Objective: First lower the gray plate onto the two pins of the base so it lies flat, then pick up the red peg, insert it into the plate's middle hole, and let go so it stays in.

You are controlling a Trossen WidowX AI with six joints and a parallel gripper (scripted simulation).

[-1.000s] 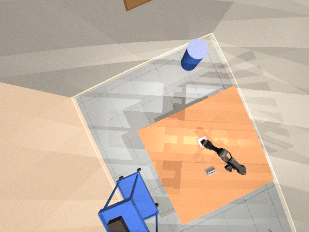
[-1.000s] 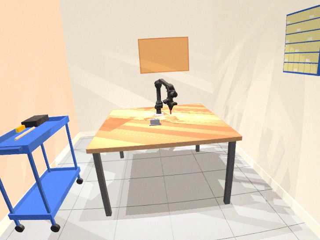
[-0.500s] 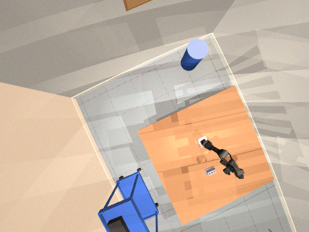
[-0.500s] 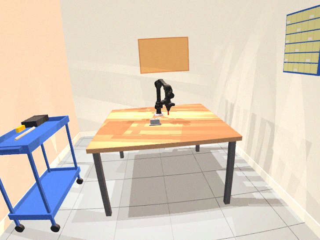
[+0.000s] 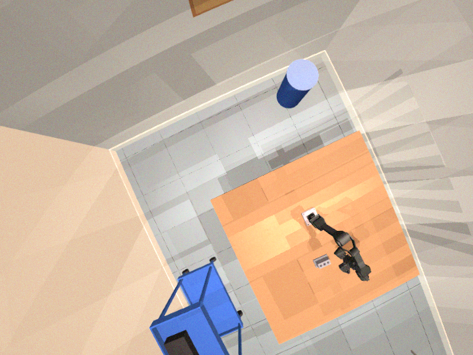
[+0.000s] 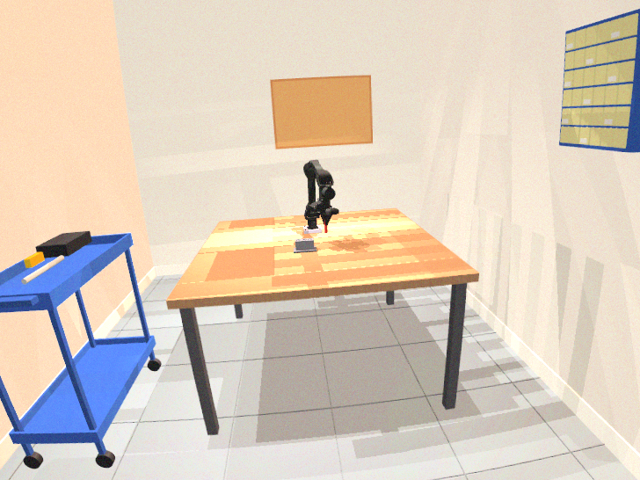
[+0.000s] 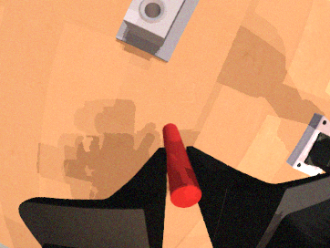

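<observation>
Now: gripper tip 40 mm short of the gray plate, 130 mm to the left of it and 70 mm above it.
</observation>
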